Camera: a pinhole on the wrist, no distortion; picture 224 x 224 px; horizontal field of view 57.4 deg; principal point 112.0 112.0 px. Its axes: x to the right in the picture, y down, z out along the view. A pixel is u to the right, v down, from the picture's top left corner.
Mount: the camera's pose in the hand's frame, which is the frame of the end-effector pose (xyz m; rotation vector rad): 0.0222 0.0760 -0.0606 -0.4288 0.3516 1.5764
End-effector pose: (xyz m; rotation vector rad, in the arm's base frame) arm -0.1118 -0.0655 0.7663 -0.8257 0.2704 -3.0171
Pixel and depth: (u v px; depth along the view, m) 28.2 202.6 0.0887
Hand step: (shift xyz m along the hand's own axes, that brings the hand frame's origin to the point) -0.0210 0.0840 0.0332
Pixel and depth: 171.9 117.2 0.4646
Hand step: -0.0198 0.4151 0.2826
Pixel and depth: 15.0 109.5 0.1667
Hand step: 0.0169 0.0856 0.1236
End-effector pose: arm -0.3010 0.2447 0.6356 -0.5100 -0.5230 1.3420
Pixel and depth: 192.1 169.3 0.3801
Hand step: -0.1098 0.3814 0.1987
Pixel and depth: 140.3 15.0 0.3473
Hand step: 0.1654 0.2912 0.2279
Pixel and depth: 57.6 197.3 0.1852
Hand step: -0.0641 0.1165 0.1227
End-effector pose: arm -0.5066 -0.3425 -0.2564 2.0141 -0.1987 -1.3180
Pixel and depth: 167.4 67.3 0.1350
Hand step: 0.0429 0.1736 0.0417
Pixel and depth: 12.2 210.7 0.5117
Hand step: -0.2464 0.0862 0.4987
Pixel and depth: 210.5 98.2 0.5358
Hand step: 0.0206 0.5585 0.2889
